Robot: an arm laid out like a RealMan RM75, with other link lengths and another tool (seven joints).
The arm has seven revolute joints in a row. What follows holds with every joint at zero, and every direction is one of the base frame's.
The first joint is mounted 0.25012 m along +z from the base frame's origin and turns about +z.
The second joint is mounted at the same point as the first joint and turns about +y.
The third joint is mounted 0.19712 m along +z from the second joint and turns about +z.
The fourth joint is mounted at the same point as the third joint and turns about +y.
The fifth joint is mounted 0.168 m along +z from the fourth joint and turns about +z.
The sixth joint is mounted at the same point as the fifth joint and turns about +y.
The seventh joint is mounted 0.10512 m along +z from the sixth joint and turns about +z.
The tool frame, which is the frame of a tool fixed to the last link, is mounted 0.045 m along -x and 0.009 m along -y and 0.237 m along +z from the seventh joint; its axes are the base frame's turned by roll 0, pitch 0.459 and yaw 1.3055 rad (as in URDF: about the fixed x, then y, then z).
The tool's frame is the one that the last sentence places.
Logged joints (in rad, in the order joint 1, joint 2, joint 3, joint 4, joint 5, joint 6, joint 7), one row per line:
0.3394, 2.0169, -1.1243, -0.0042, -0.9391, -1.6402, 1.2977
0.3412, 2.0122, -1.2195, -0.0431, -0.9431, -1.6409, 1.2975
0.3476, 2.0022, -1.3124, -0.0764, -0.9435, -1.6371, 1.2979
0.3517, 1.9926, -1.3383, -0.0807, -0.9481, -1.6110, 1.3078
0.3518, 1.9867, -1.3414, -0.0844, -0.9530, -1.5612, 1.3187
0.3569, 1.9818, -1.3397, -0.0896, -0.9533, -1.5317, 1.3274
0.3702, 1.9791, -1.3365, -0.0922, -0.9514, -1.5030, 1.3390
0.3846, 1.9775, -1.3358, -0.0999, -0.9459, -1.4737, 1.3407
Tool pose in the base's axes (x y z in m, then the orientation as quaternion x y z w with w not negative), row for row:
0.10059, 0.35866, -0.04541, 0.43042, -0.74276, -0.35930, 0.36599
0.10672, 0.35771, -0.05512, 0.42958, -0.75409, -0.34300, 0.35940
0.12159, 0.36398, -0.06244, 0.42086, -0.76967, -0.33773, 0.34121
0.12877, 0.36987, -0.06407, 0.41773, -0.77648, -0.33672, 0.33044
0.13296, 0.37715, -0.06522, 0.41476, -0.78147, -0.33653, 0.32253
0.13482, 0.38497, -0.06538, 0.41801, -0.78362, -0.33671, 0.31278
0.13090, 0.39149, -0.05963, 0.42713, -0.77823, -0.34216, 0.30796
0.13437, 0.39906, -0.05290, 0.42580, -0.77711, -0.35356, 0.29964
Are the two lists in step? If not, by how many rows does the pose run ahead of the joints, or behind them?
The pose runs 2 rows ahead of the joints: the pose in row i belongs to the joints in row i + 2.
